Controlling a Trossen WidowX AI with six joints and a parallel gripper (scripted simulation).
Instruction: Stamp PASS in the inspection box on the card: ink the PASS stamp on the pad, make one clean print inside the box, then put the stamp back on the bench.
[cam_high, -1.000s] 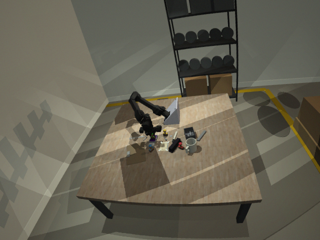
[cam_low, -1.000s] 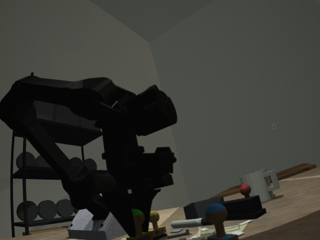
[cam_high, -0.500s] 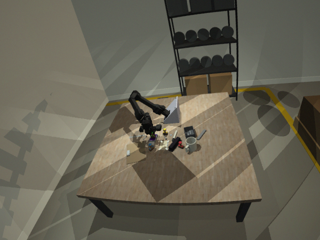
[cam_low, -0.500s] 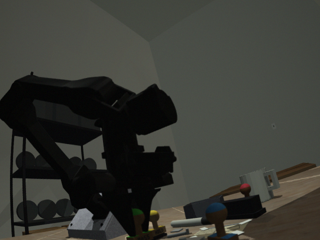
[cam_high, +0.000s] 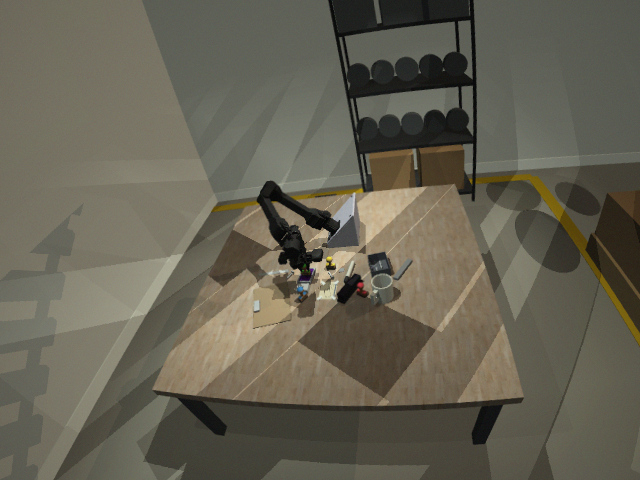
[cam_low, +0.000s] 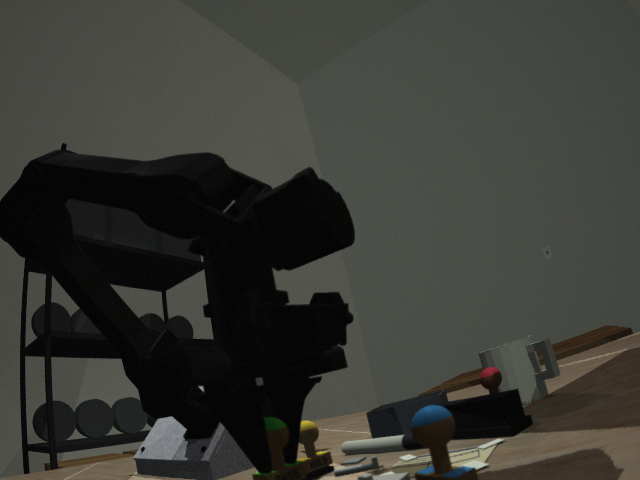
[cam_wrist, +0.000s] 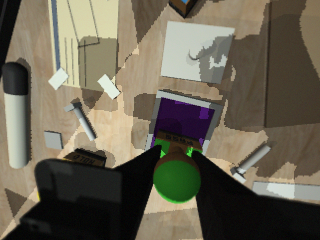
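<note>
Now: gripper tip 3 cm above the purple ink pad. From my gripper tip the other things lie so: green-knobbed stamp: right at my gripper tip; then blue-knobbed stamp: 13 cm ahead, 2 cm below; then yellow stamp: 10 cm to the left, 5 cm behind, 2 cm below.
</note>
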